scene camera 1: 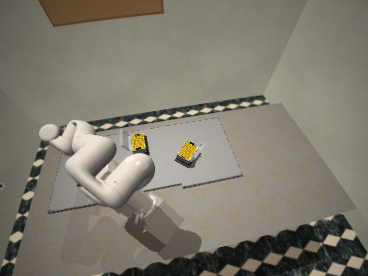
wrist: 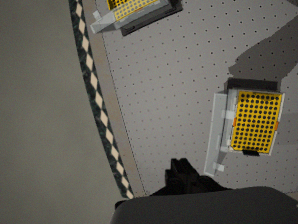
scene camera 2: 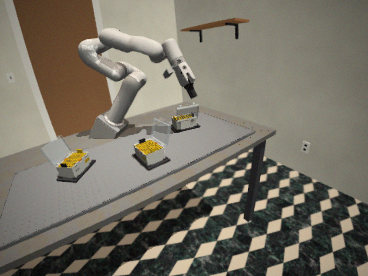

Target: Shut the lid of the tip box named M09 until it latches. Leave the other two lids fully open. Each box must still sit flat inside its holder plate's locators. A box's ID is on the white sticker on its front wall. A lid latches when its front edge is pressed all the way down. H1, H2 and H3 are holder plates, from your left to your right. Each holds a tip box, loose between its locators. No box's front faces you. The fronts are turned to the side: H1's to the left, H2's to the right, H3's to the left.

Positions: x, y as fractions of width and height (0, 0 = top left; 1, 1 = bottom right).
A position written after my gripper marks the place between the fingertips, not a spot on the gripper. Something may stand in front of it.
Note:
In view: my gripper (wrist: 0.60, 0.76) and a lid (wrist: 0.74, 0.56).

